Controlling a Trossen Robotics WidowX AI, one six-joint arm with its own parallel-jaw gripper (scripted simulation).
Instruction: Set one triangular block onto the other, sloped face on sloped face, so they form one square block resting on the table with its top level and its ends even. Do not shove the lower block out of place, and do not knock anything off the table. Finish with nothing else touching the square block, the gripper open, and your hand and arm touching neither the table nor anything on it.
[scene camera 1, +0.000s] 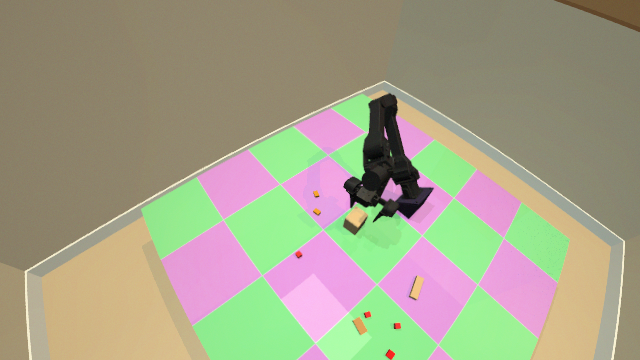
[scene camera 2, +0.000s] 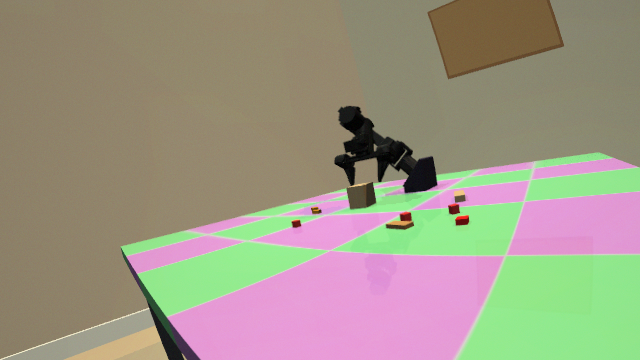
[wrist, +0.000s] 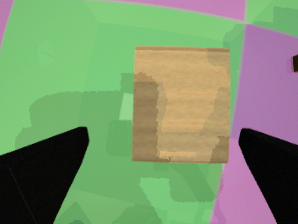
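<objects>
My gripper is visible in the wrist view (164, 135), as well as in scene camera 1 and scene camera 2. On my gripper, (scene camera 1: 352, 195) and (scene camera 2: 346, 165) are the same spot.
</objects>
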